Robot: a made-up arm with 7 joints. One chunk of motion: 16 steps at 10 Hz.
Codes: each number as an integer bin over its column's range. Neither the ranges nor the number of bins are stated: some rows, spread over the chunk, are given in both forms.
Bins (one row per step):
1: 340 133 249 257 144 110 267
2: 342 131 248 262 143 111 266
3: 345 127 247 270 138 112 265
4: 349 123 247 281 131 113 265
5: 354 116 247 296 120 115 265
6: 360 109 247 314 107 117 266
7: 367 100 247 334 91 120 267
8: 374 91 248 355 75 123 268
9: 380 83 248 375 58 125 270
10: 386 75 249 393 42 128 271
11: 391 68 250 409 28 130 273
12: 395 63 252 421 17 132 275
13: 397 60 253 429 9 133 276
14: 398 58 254 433 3 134 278
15: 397 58 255 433 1 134 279
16: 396 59 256 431 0 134 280
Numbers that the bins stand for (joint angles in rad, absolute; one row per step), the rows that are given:
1: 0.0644 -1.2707 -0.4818 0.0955 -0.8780 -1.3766 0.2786
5: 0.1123 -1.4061 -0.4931 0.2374 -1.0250 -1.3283 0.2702
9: 0.2014 -1.6689 -0.4874 0.5250 -1.4047 -1.2316 0.2913
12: 0.2527 -1.8282 -0.4648 0.6924 -1.6559 -1.1639 0.3124
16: 0.2562 -1.8601 -0.4422 0.7288 -1.7600 -1.1446 0.3336
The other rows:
2: 0.0712 -1.2866 -0.4874 0.1137 -0.8841 -1.3669 0.2744
3: 0.0815 -1.3185 -0.4931 0.1428 -0.9147 -1.3573 0.2702
4: 0.0952 -1.3503 -0.4931 0.1828 -0.9576 -1.3476 0.2702
6: 0.1329 -1.4618 -0.4931 0.3029 -1.1046 -1.3089 0.2744
7: 0.1568 -1.5335 -0.4931 0.3757 -1.2026 -1.2799 0.2786
8: 0.1808 -1.6052 -0.4874 0.4522 -1.3006 -1.2509 0.2828
10: 0.2219 -1.7326 -0.4818 0.5905 -1.5027 -1.2026 0.2955
11: 0.2390 -1.7884 -0.4761 0.6487 -1.5885 -1.1832 0.3040
13: 0.2596 -1.8521 -0.4591 0.7215 -1.7049 -1.1542 0.3167
14: 0.2630 -1.8680 -0.4535 0.7361 -1.7416 -1.1446 0.3251
15: 0.2596 -1.8680 -0.4478 0.7361 -1.7539 -1.1446 0.3293

